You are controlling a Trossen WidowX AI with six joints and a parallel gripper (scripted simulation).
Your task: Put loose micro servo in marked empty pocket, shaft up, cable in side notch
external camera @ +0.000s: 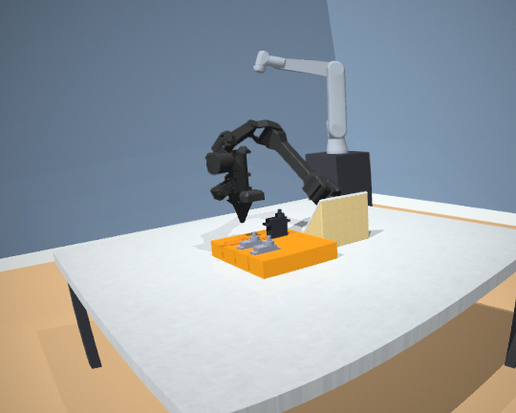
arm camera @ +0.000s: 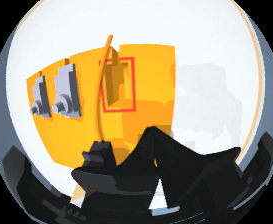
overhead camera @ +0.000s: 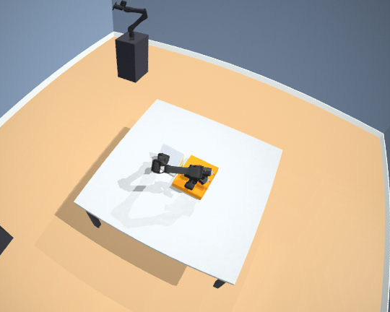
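The orange deck lies 11 cm to the left of my gripper tip, 7 cm below it and 7 cm behind it.
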